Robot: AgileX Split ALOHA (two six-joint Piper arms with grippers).
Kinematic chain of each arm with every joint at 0, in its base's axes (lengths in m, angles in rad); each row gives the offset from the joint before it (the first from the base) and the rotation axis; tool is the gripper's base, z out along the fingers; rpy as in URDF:
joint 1: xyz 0 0 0.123 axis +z
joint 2: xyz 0 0 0 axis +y
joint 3: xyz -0.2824 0 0.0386 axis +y
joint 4: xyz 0.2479 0 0.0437 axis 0.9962 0 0.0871
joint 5: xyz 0 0 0 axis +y
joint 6: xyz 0.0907 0 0.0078 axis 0.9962 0 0.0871
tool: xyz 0 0 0 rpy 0 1.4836 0
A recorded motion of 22 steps. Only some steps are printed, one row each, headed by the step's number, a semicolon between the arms.
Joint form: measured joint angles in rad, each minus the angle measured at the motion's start. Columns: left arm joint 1, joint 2, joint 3, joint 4, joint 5, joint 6; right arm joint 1, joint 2, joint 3, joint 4, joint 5, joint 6.
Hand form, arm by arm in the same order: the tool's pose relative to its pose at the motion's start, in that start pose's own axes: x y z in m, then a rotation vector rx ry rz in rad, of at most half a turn. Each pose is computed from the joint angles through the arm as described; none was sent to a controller.
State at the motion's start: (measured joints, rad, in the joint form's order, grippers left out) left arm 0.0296 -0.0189 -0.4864 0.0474 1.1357 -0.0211; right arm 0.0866 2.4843 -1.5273 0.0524 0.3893 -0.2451
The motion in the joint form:
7: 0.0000 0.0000 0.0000 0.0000 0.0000 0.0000; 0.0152 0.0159 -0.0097 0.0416 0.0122 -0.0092
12: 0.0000 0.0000 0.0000 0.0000 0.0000 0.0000; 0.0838 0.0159 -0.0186 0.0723 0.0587 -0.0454
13: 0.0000 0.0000 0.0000 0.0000 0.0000 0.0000; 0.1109 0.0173 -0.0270 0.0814 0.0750 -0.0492
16: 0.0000 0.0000 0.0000 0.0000 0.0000 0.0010; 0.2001 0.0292 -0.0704 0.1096 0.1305 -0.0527
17: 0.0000 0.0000 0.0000 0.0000 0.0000 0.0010; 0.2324 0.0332 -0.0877 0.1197 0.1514 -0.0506
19: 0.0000 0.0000 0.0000 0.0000 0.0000 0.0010; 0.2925 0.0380 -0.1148 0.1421 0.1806 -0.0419
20: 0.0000 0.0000 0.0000 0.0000 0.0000 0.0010; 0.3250 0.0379 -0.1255 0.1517 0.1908 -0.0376
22: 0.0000 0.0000 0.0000 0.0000 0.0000 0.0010; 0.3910 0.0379 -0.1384 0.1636 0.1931 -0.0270
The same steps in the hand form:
7: 0.0000 0.0000 0.0000 0.0000 0.0000 0.0000; 0.0005 0.0086 0.0052 -0.0242 0.0135 0.0149
12: 0.0000 0.0000 0.0000 0.0000 0.0000 0.0000; -0.0028 0.0410 0.0041 -0.0671 0.0446 -0.0598
13: 0.0000 0.0000 0.0000 0.0000 0.0000 0.0000; -0.0049 0.0537 0.0034 -0.0816 0.0522 -0.0819
16: 0.0000 0.0000 0.0000 0.0000 0.0000 0.0010; -0.0120 0.0957 0.0013 -0.1281 0.0720 -0.1489
17: 0.0000 0.0000 0.0000 0.0000 0.0000 0.0010; -0.0141 0.1112 -0.0002 -0.1449 0.0787 -0.1704
19: 0.0000 0.0000 0.0000 0.0000 0.0000 0.0010; -0.0166 0.1404 -0.0039 -0.1760 0.0854 -0.2025
20: 0.0000 0.0000 0.0000 0.0000 0.0000 0.0010; -0.0173 0.1561 -0.0067 -0.1908 0.0853 -0.2223
22: 0.0000 0.0000 0.0000 0.0000 0.0000 0.0010; -0.0159 0.1874 -0.0114 -0.2144 0.0770 -0.2655

